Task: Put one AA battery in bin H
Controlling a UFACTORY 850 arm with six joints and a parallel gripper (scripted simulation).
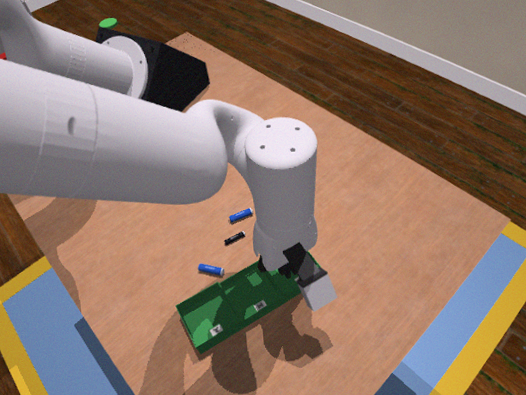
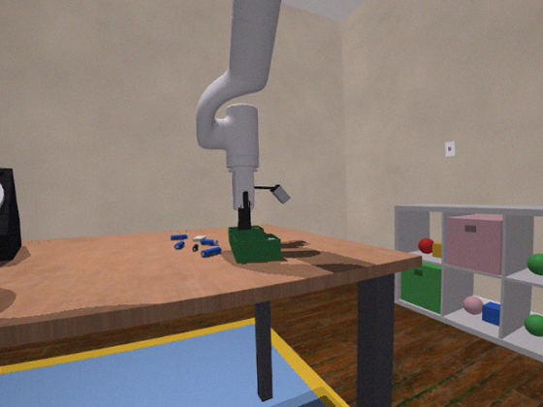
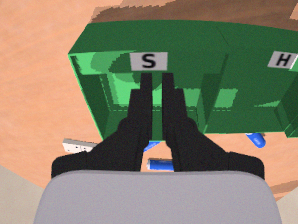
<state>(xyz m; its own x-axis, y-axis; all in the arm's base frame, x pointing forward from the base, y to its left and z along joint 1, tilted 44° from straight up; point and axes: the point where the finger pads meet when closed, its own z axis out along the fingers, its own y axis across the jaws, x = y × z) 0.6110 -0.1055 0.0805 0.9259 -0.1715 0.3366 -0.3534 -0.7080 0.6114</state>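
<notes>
The blue battery is 12 cm behind my hand, 8 cm to the right of it and 3 cm below it. The rest, counted from my hand: green three-compartment bin (7 cm to the right, 3 cm behind, 2 cm below); then white domino (14 cm to the left, 8 cm behind, 3 cm below); then thin black battery (13 cm behind, 3 cm below).
</notes>
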